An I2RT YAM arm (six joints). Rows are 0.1 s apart.
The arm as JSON. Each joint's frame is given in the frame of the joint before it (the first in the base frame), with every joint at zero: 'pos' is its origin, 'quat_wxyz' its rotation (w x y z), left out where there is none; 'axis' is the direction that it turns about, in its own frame. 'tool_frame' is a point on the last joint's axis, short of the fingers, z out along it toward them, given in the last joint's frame.
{
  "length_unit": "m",
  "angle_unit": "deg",
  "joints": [
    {
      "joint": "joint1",
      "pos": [
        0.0,
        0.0,
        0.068
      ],
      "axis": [
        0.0,
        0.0,
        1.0
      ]
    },
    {
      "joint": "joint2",
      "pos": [
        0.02,
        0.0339,
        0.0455
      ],
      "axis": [
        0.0,
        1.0,
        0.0
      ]
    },
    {
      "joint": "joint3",
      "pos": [
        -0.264,
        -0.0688,
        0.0
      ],
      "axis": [
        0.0,
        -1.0,
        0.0
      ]
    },
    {
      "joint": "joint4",
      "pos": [
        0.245,
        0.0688,
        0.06
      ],
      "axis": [
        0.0,
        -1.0,
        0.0
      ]
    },
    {
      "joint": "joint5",
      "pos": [
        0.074,
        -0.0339,
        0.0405
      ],
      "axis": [
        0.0,
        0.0,
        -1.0
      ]
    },
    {
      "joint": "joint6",
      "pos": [
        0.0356,
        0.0,
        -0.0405
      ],
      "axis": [
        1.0,
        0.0,
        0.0
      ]
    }
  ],
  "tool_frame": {
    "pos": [
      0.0,
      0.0,
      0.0
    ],
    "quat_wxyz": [
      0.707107,
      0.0,
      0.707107,
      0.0
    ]
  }
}
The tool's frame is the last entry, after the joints.
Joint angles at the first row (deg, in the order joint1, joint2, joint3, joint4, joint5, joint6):
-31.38, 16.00, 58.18, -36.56, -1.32, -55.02
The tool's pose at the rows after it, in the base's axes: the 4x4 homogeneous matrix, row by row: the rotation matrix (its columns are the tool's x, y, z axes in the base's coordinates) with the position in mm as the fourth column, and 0 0 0 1 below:
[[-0.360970 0.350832 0.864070 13.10], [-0.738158 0.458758 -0.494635 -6.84], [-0.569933 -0.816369 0.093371 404.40], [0 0 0 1]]
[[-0.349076 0.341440 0.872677 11.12], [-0.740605 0.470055 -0.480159 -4.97], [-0.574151 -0.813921 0.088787 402.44], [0 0 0 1]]
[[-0.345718 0.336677 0.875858 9.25], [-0.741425 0.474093 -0.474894 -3.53], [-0.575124 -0.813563 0.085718 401.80], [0 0 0 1]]
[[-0.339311 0.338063 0.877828 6.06], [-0.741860 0.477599 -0.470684 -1.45], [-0.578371 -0.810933 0.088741 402.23], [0 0 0 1]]
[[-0.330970 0.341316 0.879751 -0.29], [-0.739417 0.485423 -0.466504 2.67], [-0.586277 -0.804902 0.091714 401.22], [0 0 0 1]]
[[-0.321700 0.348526 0.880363 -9.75], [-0.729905 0.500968 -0.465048 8.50], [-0.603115 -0.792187 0.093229 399.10], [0 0 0 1]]
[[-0.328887 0.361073 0.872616 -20.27], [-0.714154 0.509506 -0.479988 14.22], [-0.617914 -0.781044 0.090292 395.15], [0 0 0 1]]
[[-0.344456 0.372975 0.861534 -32.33], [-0.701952 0.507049 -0.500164 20.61], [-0.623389 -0.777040 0.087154 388.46], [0 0 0 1]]
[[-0.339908 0.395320 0.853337 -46.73], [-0.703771 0.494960 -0.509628 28.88], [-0.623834 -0.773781 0.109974 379.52], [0 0 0 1]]
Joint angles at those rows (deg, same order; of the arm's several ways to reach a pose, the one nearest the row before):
-31.37, 15.56, 58.10, -37.18, -1.58, -54.93
-31.29, 14.94, 58.01, -37.97, -2.46, -54.58
-31.38, 14.59, 58.18, -38.67, -2.90, -54.49
-31.28, 14.15, 58.62, -39.37, -3.07, -54.23
-31.38, 13.01, 59.15, -40.86, -3.43, -53.61
-31.37, 11.34, 59.94, -43.23, -3.51, -52.39
-31.38, 9.41, 60.64, -46.05, -2.55, -51.42
-31.37, 6.87, 61.08, -49.21, -1.23, -51.15
-31.38, 3.18, 61.00, -51.50, -0.53, -51.07

